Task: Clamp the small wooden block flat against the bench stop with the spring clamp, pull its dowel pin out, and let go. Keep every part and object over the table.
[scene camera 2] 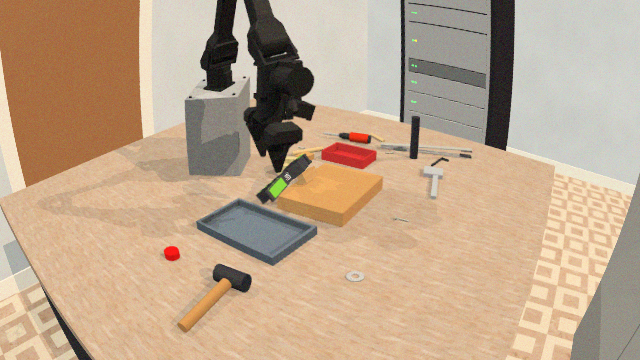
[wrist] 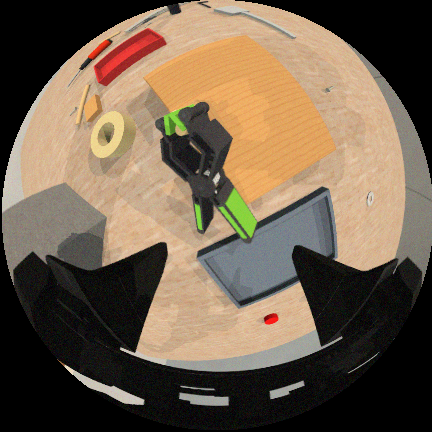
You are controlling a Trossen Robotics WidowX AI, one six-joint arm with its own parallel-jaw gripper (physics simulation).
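Pixels of known places: gripper, fingertip midpoint: [scene camera 2: 270, 164] [wrist: 232, 251]; arm's base, link origin: [scene camera 2: 219, 86].
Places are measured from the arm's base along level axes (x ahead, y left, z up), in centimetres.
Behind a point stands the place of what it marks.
Note:
The black and green spring clamp [scene camera 2: 284, 179] @(x 26.9, y -11.1, z -16.1 cm) [wrist: 202, 185] @(x 25.8, y -9.5, z -15.3 cm) stands tilted at the left edge of a thick wooden board [scene camera 2: 330, 192] @(x 35.6, y -7.7, z -18.5 cm) [wrist: 270, 125] @(x 34.4, y -8.4, z -18.5 cm), its handles towards the grey-blue tray. A small tan piece [wrist: 180, 131] @(x 27.1, y -5.4, z -14.0 cm) shows at its jaws; whether it is the dowel pin is unclear. A small orange-brown wooden block [wrist: 93, 108] @(x 18.9, y 11.2, z -20.2 cm) lies on the table beyond the tape roll. I cannot make out a separate bench stop or a pin in this block. My gripper [scene camera 2: 270, 163] @(x 25.3, y -13.9, z -12.1 cm) [wrist: 232, 251] @(x 25.3, y -13.9, z -12.1 cm) is open and empty, above and beside the clamp, with the clamp handles ahead of the fingers in the wrist view.
The grey-blue tray [scene camera 2: 255, 232] @(x 28.4, y -24.6, z -21.4 cm) [wrist: 280, 255] @(x 28.0, y -24.5, z -21.4 cm) lies in front of the board. A tape roll [wrist: 107, 135] @(x 18.5, y 4.5, z -20.9 cm), red bin [scene camera 2: 348, 155] @(x 27.2, y 20.7, z -21.6 cm) [wrist: 127, 55] @(x 28.3, y 18.4, z -21.5 cm) and screwdriver [scene camera 2: 359, 137] @(x 25.9, y 31.5, z -19.8 cm) lie behind. The grey arm pedestal [scene camera 2: 217, 135] @(x 4.7, y -6.5, z -11.0 cm) stands left. A mallet [scene camera 2: 231, 278] @(x 35.4, y -41.8, z -19.0 cm) and red cap [scene camera 2: 171, 253] @(x 20.2, y -41.2, z -20.4 cm) lie in front.

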